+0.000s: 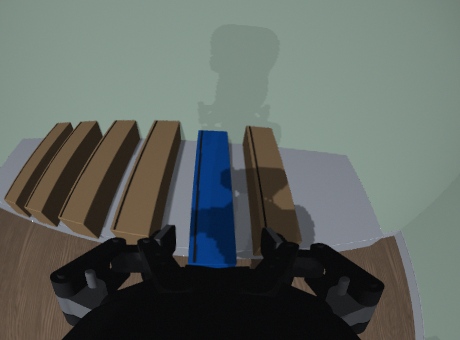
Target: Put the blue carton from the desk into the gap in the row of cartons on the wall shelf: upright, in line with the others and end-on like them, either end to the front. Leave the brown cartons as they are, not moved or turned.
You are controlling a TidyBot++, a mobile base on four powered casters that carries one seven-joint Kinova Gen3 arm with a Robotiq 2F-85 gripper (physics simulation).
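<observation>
The blue carton [215, 195] stands on the wall shelf [330, 195] in the gap in the row, end-on, between two brown cartons, with a strip of shelf showing on each side of it. The brown carton [152, 180] is on its left and the brown carton [275, 190] on its right. The blue carton's near end reaches about the shelf's front edge, a little nearer than the neighbours' ends. My gripper [217, 237] is open and empty, its fingers apart on either side of the blue carton's near end and above it. The lowest part of the near end is hidden by the gripper body.
More brown cartons [105, 175] [67, 170] [40, 167] stand in the row to the left. A pale green wall [125, 60] is behind the shelf and carries the arm's shadow. A wood-grained surface [30, 270] with a grey edge lies below the shelf.
</observation>
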